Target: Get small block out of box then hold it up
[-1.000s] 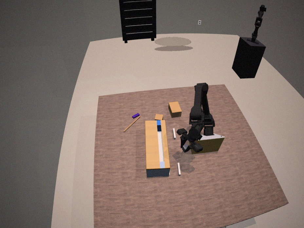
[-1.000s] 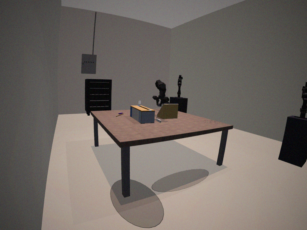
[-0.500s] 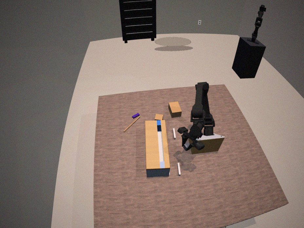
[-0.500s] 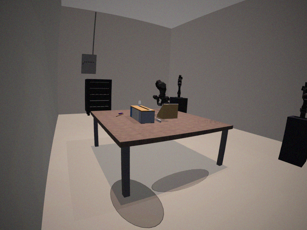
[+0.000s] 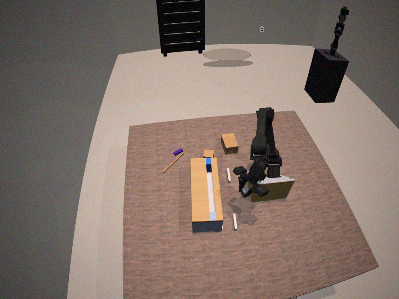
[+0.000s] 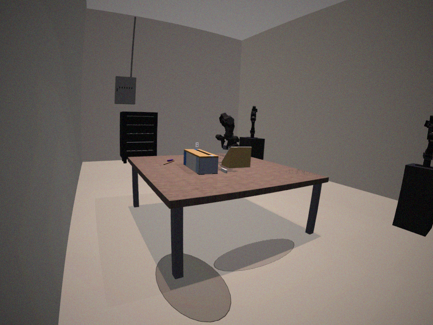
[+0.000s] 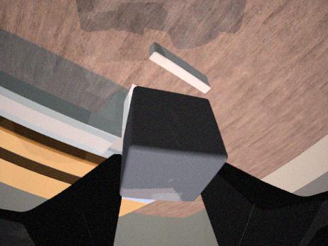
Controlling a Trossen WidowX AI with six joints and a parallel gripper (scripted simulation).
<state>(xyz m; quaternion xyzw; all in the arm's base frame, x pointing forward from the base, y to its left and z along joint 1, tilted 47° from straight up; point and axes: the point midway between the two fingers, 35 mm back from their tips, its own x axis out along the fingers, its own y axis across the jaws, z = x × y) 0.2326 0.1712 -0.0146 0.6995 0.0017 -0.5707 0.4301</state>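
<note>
My gripper tip is 20 mm past the grey block and 10 mm to the left of it. From my gripper tip the other things lie so: long box (120 mm ahead, 110 mm below, 100 mm to the right); thin wooden stick (390 mm to the right, 310 mm ahead, 170 mm below); small tan cube (380 mm to the right, 140 mm below, 90 mm ahead).
</note>
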